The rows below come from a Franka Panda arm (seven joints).
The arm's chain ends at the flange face. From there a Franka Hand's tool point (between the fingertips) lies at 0.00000 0.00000 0.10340 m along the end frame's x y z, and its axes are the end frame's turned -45 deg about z.
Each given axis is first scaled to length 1.
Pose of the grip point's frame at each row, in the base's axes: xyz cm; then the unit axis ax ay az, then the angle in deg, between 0 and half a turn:
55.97, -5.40, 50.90, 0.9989, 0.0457, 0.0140, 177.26
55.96, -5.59, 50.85, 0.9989, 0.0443, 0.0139, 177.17
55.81, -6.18, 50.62, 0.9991, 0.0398, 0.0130, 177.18
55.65, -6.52, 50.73, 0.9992, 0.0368, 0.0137, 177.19
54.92, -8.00, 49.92, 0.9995, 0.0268, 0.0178, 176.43
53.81, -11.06, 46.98, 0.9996, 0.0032, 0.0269, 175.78
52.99, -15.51, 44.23, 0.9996, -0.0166, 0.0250, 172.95
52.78, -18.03, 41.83, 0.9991, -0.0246, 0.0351, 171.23
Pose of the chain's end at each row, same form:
55.66, -4.92, 61.22, 0.9402, -0.3400, 0.0221, 178.08
55.65, -5.09, 61.17, 0.9397, -0.3413, 0.0223, 177.99
55.52, -5.68, 60.94, 0.9382, -0.3455, 0.0214, 177.96
55.35, -6.02, 61.05, 0.9371, -0.3483, 0.0220, 178.00
54.54, -7.37, 60.23, 0.9334, -0.3576, 0.0284, 177.48
53.25, -10.30, 57.28, 0.9244, -0.3794, 0.0389, 177.28
52.50, -14.23, 54.48, 0.9164, -0.3975, 0.0466, 174.58
52.10, -16.44, 52.02, 0.9124, -0.4045, 0.0617, 173.44

